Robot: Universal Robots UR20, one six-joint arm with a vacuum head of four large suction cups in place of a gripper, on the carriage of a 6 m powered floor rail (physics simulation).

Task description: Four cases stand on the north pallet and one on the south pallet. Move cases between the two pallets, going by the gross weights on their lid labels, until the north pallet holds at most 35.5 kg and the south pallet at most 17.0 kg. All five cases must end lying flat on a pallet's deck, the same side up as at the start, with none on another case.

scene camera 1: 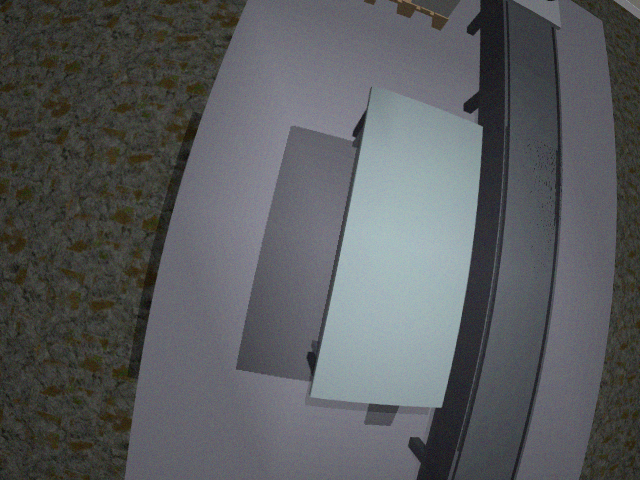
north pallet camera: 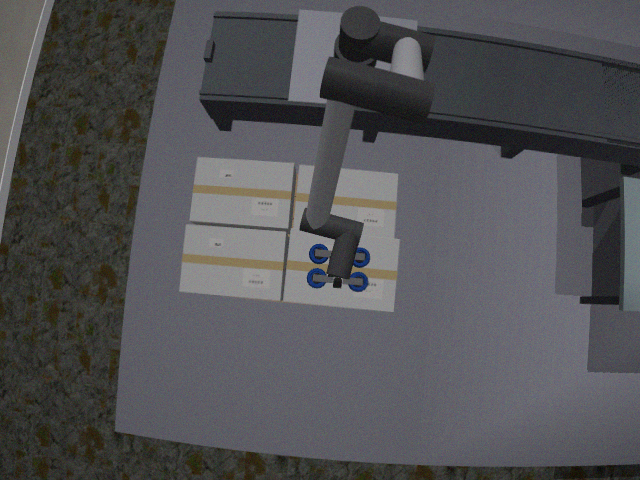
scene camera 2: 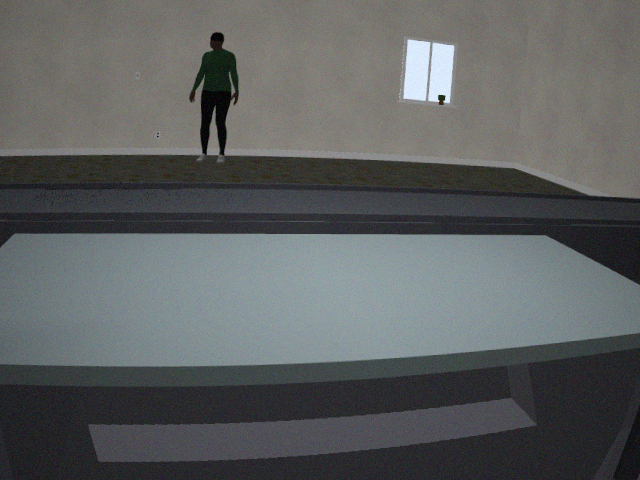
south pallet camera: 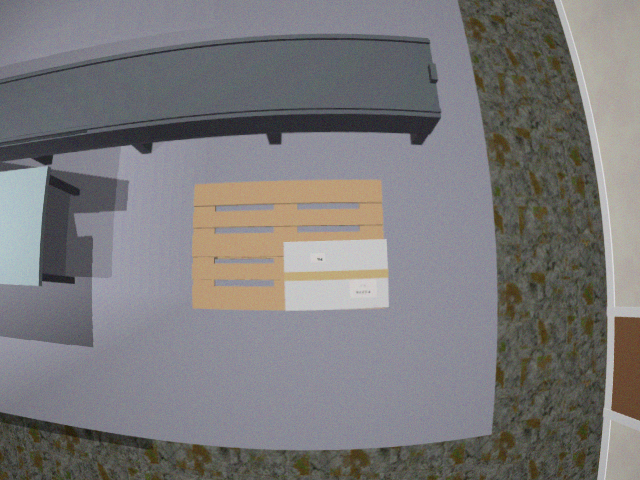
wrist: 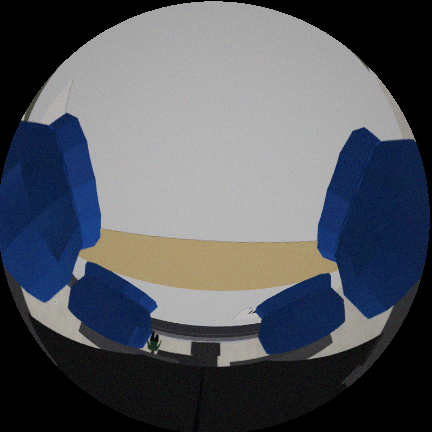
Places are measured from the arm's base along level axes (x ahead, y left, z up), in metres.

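Pixels of known places: hand, tool point: [wrist: 207,253]; arm's base, link origin: [north pallet camera: 355,58] [wrist: 205,342].
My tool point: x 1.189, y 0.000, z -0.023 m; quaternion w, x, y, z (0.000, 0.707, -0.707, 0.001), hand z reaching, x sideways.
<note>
Ahead of a thing's pixels: the offset from my tool point to its top centre. "spot": to the spot under its first point. Level surfaces: height alone.
My gripper [north pallet camera: 338,267] [wrist: 210,245], four blue suction cups, is on the lid of the near right case @[dx +0.009, dy +0.021, dz +0.022 m] [north pallet camera: 305,302] [wrist: 210,125] and holds it slightly raised over the north pallet @[spot: dx -0.177, dy +0.322, dz -0.475 m] [scene camera 1: 405,9]. The arm hides part of its lid. The other north cases lie flat: far left [north pallet camera: 237,211], near left [north pallet camera: 211,279] and far right [north pallet camera: 369,186], partly under the arm. Each is white with a tan tape band. The south pallet [south pallet camera: 232,241] is slatted wood. One white case [south pallet camera: 310,297] lies flat at its near right. The weight figures are too small to read.
The dark floor rail [north pallet camera: 248,56] [south pallet camera: 258,80] [scene camera 1: 529,206] runs behind both pallets, with the arm's pale carriage [north pallet camera: 315,56] at the north end. A pale table @[dz -0.017 m] [scene camera 1: 403,248] [scene camera 2: 310,299] stands between the pallets. A person in green [scene camera 2: 217,72] stands beyond the rail.
</note>
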